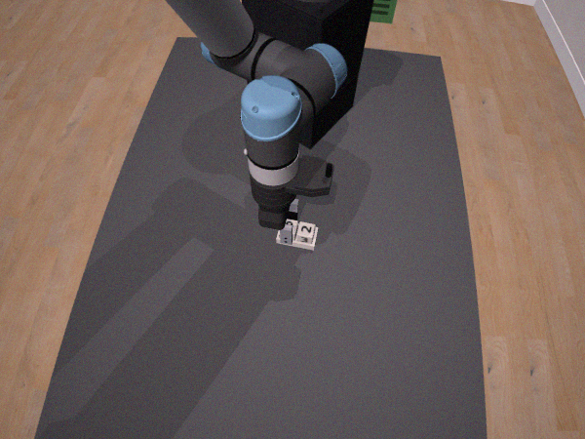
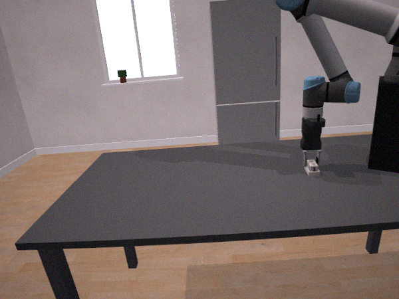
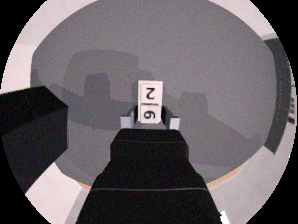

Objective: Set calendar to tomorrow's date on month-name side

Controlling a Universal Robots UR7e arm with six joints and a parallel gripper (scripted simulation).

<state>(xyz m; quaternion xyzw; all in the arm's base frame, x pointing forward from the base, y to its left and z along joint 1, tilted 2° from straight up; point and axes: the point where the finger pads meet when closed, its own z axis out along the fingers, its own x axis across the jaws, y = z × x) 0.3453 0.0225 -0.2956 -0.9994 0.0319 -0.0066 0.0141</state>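
Now: the white calendar tray 30 mm below my hand and 20 mm to the left of it.
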